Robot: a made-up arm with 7 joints.
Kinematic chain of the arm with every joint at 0, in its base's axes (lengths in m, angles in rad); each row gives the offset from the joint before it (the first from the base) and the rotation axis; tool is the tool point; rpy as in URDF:
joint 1: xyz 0 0 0 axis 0.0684 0.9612 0.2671
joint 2: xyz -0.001 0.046 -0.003 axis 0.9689 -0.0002 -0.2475
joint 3: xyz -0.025 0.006 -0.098 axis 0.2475 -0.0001 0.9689
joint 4: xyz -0.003 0 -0.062 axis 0.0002 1 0
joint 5: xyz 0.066 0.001 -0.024 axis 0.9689 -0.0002 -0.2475
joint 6: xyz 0.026 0 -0.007 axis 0.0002 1 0
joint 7: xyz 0.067 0 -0.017 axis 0.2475 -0.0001 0.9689
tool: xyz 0 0 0 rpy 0 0.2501 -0.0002
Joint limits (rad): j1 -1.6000..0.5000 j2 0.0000..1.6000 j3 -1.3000..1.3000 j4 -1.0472..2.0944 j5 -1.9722..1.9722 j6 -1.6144..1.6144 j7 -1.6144..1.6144
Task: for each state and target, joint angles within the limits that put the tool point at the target. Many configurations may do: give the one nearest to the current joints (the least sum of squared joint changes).
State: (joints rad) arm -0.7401 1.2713 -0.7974 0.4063 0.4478 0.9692 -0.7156
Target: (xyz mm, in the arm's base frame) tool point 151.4 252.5 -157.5
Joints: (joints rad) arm -0.4696 1.1429 -0.9064 0.4621 0.3834 0.9616 -0.7156
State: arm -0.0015 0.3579 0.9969 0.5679 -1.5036 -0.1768 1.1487
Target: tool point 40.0 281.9 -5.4
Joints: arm 0.0139 0.7558 1.2083 -0.0623 -1.4234 -0.3181 1.1487
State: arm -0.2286 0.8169 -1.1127 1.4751 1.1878 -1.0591 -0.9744
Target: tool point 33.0 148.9 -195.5
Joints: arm -0.3087 1.0599 -1.0585 0.6491 0.8254 -1.6144 -0.9744
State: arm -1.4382 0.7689 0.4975 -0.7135 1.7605 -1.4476 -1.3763
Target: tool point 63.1 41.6 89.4
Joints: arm -1.6000 0.8892 0.6164 -1.0472 1.1882 -0.9256 -1.3763
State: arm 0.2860 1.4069 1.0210 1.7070 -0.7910 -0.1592 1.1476
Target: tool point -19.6 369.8 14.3
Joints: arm 0.1440 1.5223 0.9910 1.6430 -0.7655 -0.3688 1.1476
